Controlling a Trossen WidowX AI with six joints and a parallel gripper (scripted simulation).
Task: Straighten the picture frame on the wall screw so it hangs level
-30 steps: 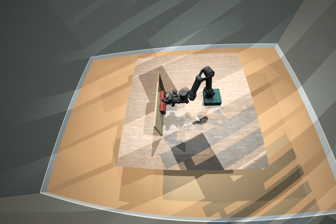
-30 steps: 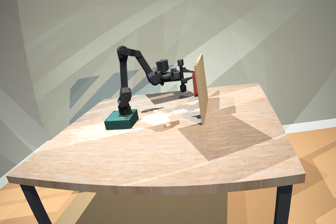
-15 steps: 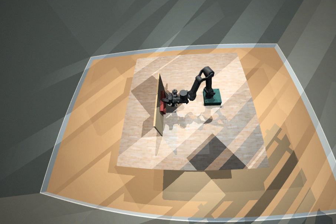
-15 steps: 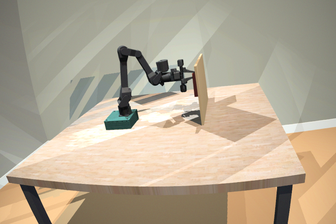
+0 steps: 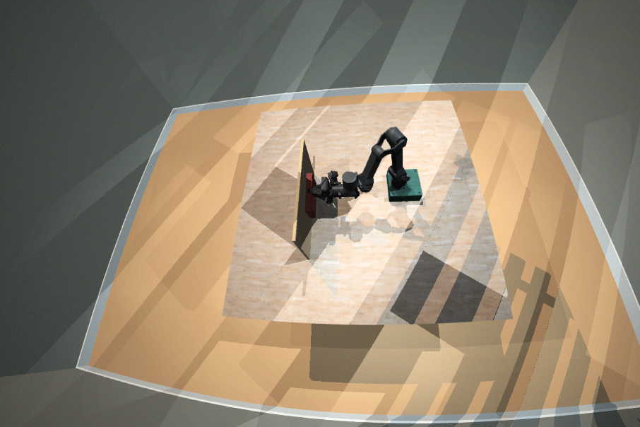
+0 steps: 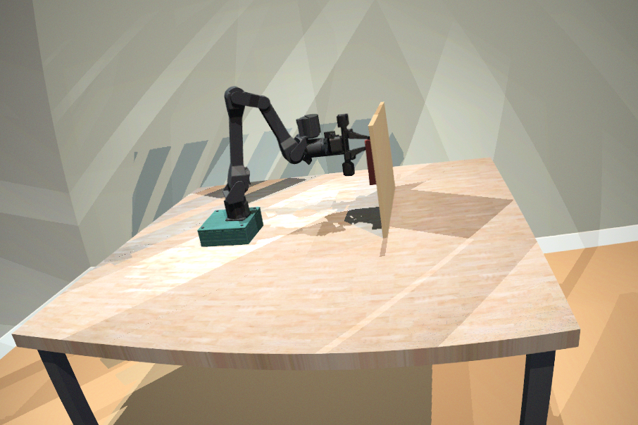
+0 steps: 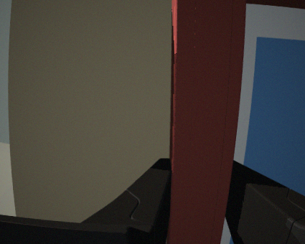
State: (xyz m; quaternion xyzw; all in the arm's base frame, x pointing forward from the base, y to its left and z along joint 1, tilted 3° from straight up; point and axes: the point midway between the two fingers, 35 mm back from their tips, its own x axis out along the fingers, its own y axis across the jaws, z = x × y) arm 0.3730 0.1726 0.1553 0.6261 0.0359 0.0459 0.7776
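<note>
My gripper tip is now 50 mm above the picture frame. Also, from my gripper tip: wall panel: 70 mm below, 10 mm to the left, 10 mm ahead.
</note>
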